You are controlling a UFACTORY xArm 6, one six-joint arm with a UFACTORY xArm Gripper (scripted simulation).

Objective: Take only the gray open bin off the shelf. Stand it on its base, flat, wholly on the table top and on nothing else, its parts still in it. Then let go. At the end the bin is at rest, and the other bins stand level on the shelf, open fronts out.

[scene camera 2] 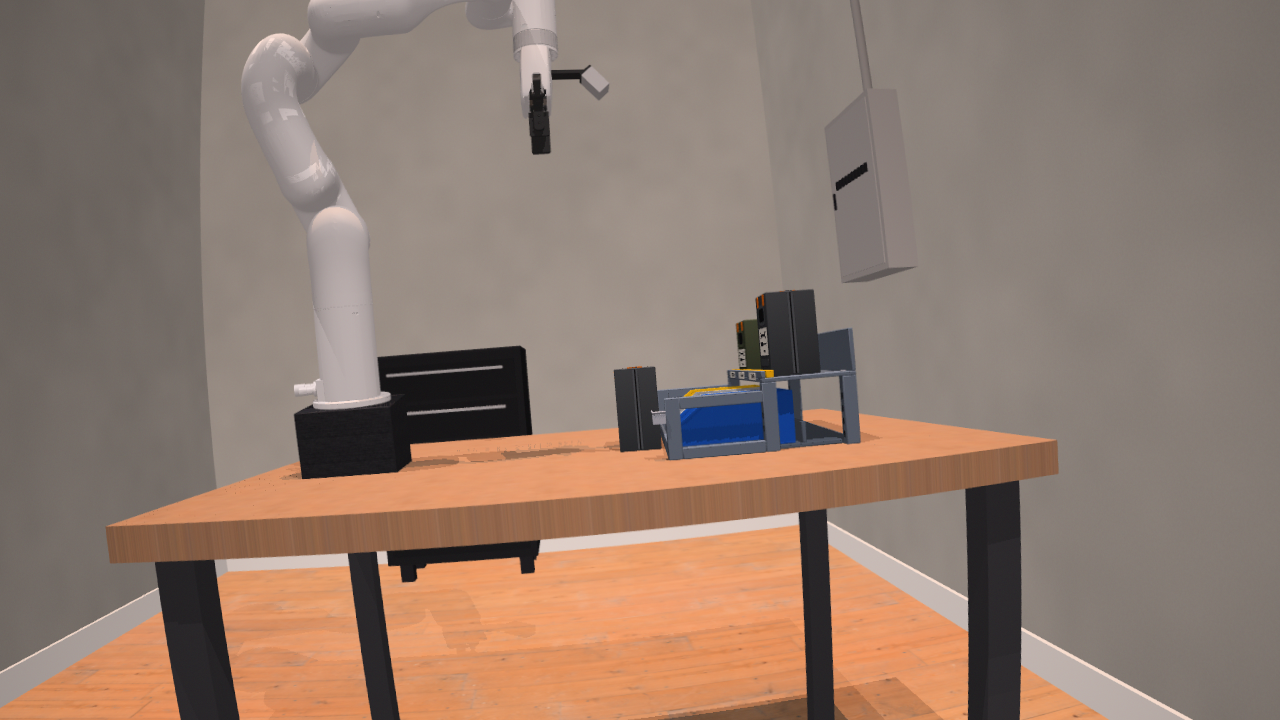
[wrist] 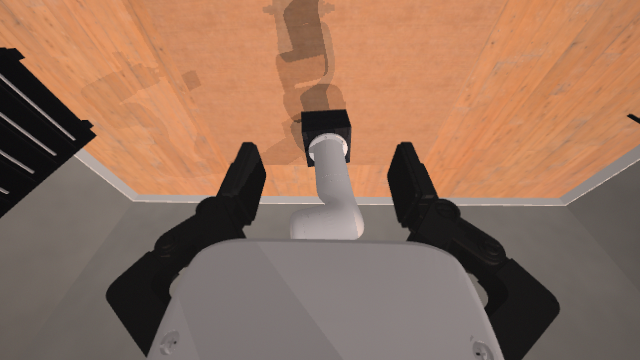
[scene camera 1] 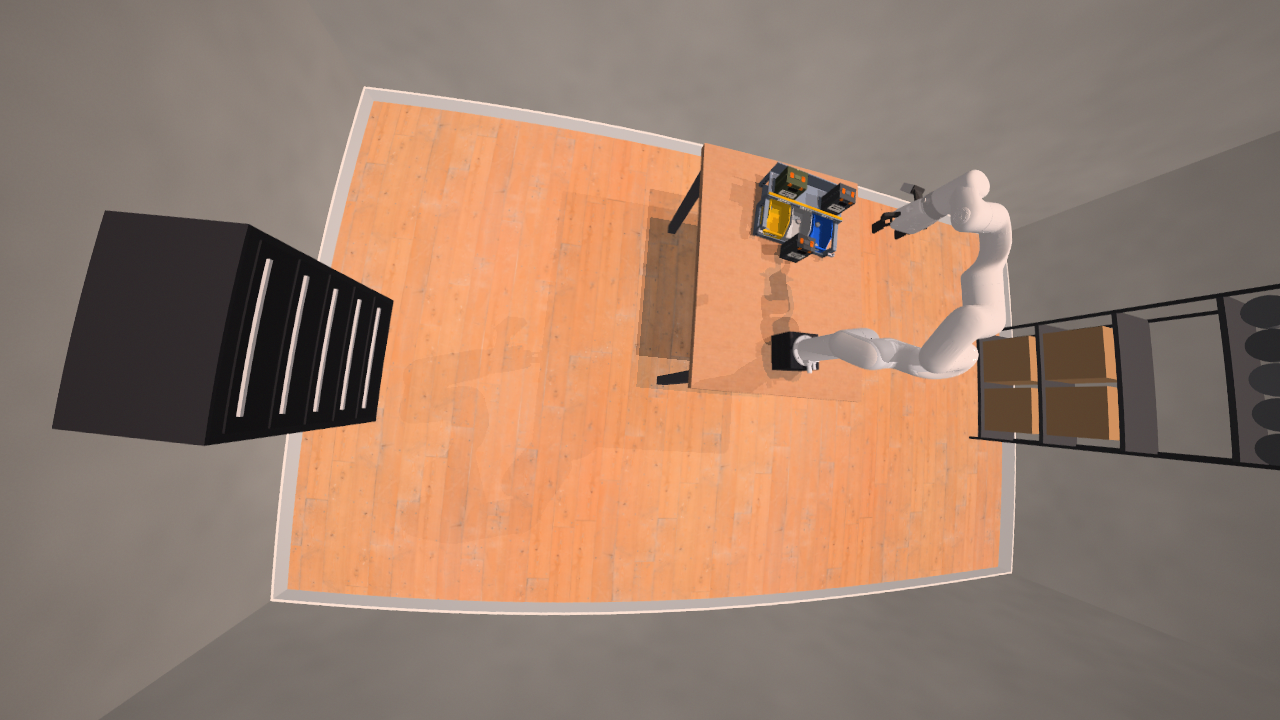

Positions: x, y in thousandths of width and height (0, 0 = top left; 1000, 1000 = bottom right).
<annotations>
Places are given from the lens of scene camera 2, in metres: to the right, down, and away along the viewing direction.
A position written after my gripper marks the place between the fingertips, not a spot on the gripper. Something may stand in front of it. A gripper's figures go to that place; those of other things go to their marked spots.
my gripper (scene camera 2: 422, 202): -0.16, -0.35, 1.15
blue bin (scene camera 2: 563, 590): 0.11, 0.09, 1.01
black box (scene camera 2: 497, 541): -0.01, 0.05, 1.13
black case (scene camera 2: 615, 456): 0.21, -0.04, 1.01
</annotations>
